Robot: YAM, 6 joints.
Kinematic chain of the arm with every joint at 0, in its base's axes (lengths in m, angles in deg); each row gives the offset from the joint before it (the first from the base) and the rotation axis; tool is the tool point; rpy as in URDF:
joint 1: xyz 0 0 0.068 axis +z
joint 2: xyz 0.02 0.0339 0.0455 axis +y
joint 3: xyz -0.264 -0.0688 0 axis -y
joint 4: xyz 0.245 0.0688 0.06 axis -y
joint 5: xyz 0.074 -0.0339 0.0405 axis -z
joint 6: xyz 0.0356 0 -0.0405 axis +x
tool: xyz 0 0 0 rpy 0 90 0
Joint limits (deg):
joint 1: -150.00..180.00
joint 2: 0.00..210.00
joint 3: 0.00..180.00
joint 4: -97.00..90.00
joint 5: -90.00..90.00
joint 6: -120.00..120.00
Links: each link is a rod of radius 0.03 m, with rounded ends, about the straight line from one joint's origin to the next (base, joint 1, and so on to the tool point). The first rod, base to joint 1, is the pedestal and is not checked.
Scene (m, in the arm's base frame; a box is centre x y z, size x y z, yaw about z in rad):
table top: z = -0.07
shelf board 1: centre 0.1 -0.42 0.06 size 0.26 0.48 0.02 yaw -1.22
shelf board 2: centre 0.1 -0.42 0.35 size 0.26 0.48 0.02 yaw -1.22
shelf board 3: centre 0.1 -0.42 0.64 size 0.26 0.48 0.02 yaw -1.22
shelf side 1: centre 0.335 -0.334 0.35 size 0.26 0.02 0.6 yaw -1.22
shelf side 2: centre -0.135 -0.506 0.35 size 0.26 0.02 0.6 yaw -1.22
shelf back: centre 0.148 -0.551 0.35 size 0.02 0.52 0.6 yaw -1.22
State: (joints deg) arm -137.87 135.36 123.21 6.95 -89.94 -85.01
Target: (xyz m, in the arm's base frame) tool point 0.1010 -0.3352 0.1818
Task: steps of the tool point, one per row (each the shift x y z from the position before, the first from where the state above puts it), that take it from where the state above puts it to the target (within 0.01 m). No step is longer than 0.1 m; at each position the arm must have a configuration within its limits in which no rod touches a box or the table.
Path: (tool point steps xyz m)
1: 0.0145 0.0066 -0.0873
2: 0.0335 0.0252 -0.0800
3: 0.0494 0.0418 -0.0646
4: 0.0603 0.0544 -0.0424
5: 0.0726 -0.0243 0.0553
6: 0.0756 0.0035 0.0455
7: 0.0674 0.0283 0.0341
8: 0.0511 0.0463 0.0218
9: 0.0206 -0.0676 0.0077
10: 0.0279 -0.0650 -0.0077

